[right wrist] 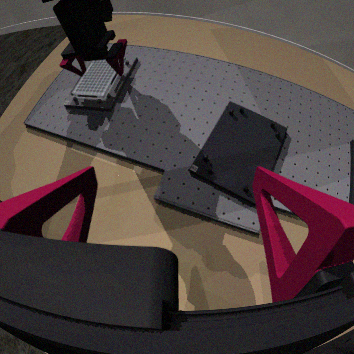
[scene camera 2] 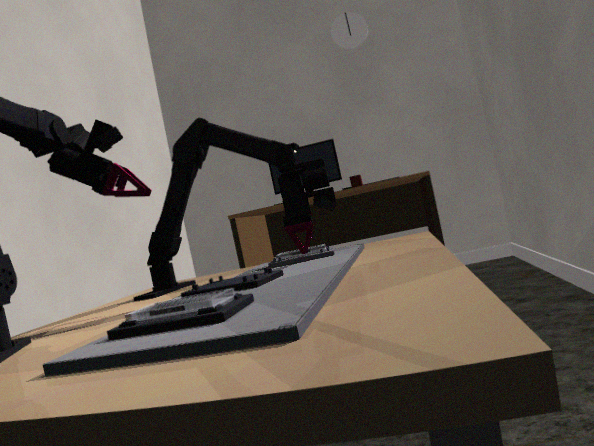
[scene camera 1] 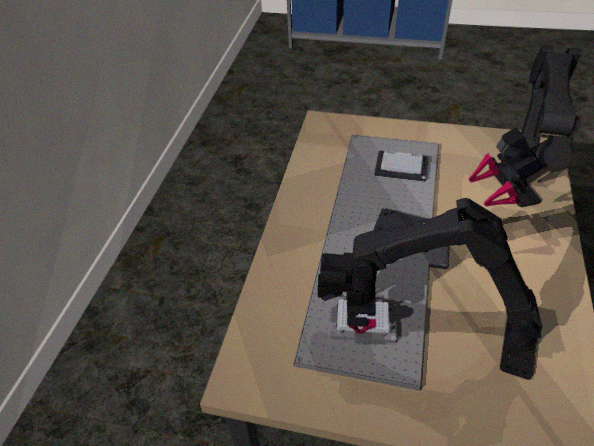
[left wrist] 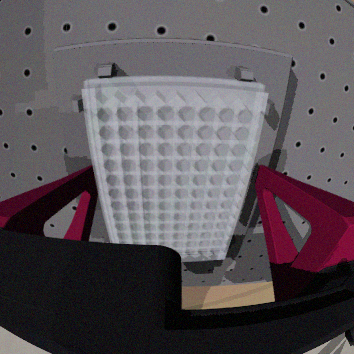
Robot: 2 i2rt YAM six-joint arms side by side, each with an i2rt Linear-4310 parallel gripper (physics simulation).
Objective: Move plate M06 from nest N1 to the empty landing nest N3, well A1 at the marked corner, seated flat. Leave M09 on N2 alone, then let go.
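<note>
A clear well plate (scene camera 1: 381,312) (left wrist: 175,135) (right wrist: 92,85), apparently M06, sits on a grey nest (left wrist: 175,60) (right wrist: 87,107) at the near end of the board in scene camera 1. My left gripper (scene camera 1: 362,327) (scene camera 2: 303,250) (left wrist: 176,173) is open, fingers down, one at each long side of that plate. The dark nest (scene camera 1: 395,220) (right wrist: 240,145) in the middle is empty and turned, with a small white mark at one corner. Another plate (scene camera 1: 401,162) (scene camera 2: 190,302) sits on a dark nest (scene camera 1: 415,176) (scene camera 2: 165,327). My right gripper (scene camera 1: 478,192) (scene camera 2: 149,192) (right wrist: 174,175) is open and empty, raised off the board. Plate labels are unreadable.
The perforated grey board (scene camera 1: 380,195) (scene camera 2: 310,300) (right wrist: 150,80) carries the nests on a wooden table (scene camera 1: 270,280) (scene camera 2: 400,310). The left arm reaches across the board in scene camera 1 and partly hides the middle nest.
</note>
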